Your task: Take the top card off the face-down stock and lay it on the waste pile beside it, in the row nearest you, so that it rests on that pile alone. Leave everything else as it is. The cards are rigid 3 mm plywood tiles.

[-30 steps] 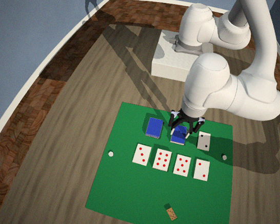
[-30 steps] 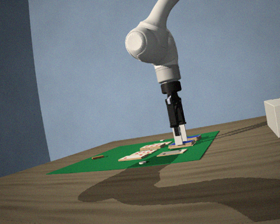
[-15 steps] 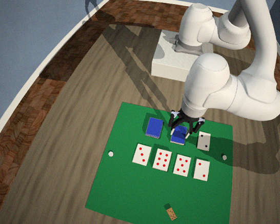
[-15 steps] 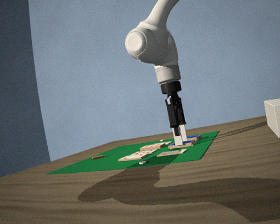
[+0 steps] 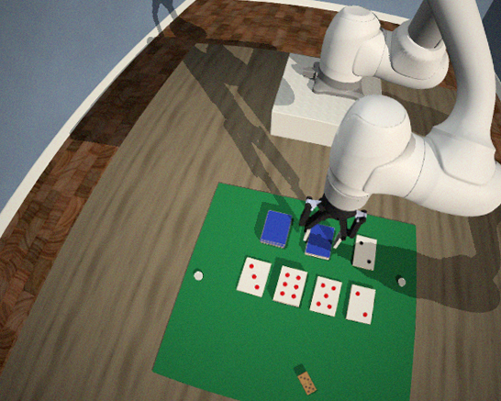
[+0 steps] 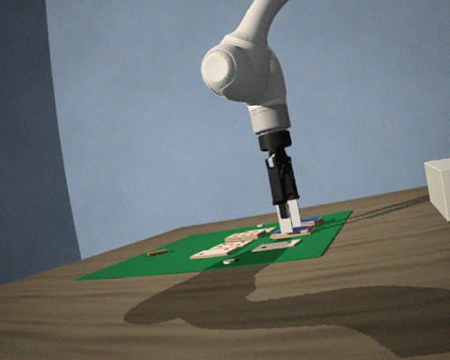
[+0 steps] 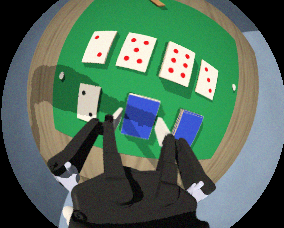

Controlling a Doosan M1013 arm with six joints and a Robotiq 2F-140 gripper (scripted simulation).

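The card is 3 cm below my hand. Also, from my hand: green mat (15 cm ahead, 5 cm below, 3 cm to the right).
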